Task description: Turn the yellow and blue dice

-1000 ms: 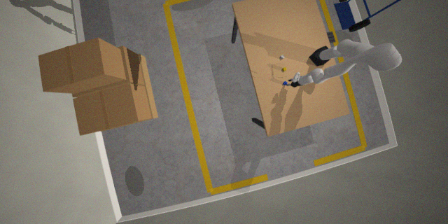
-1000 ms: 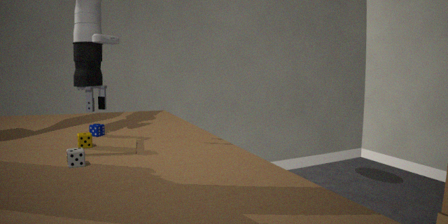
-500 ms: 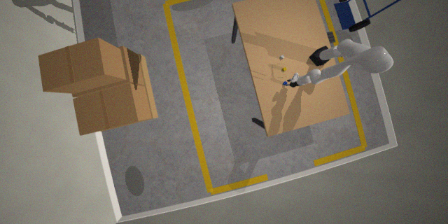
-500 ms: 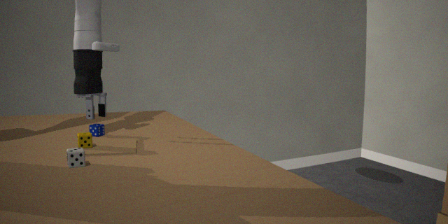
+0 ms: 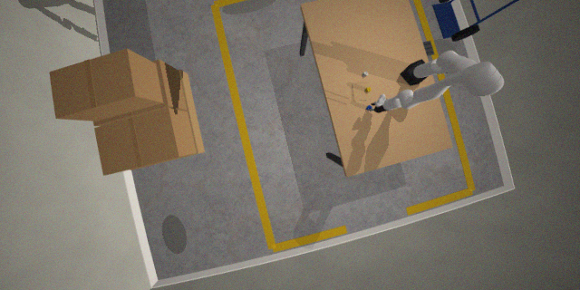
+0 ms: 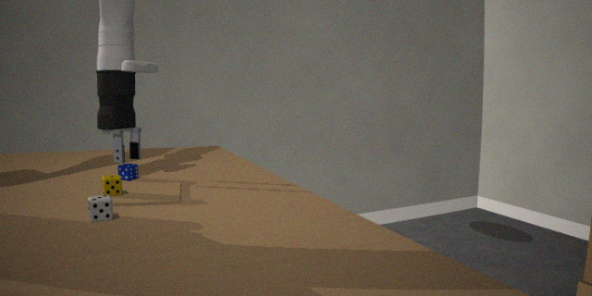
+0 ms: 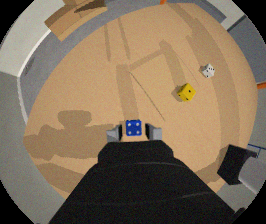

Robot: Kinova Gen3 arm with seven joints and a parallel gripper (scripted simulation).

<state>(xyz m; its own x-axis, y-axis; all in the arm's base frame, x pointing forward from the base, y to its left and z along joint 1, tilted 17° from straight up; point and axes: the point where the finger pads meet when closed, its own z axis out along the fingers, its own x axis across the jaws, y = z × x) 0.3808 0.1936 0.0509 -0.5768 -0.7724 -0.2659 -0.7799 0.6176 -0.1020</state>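
Now: hand 4 cm above the blue die. The rest, counted from my hand: white die (27 cm to the right, 4 cm below, 2 cm behind); then tan mat (14 cm to the right, 5 cm below, 3 cm ahead); then yellow die (14 cm to the right, 4 cm below, 2 cm behind).
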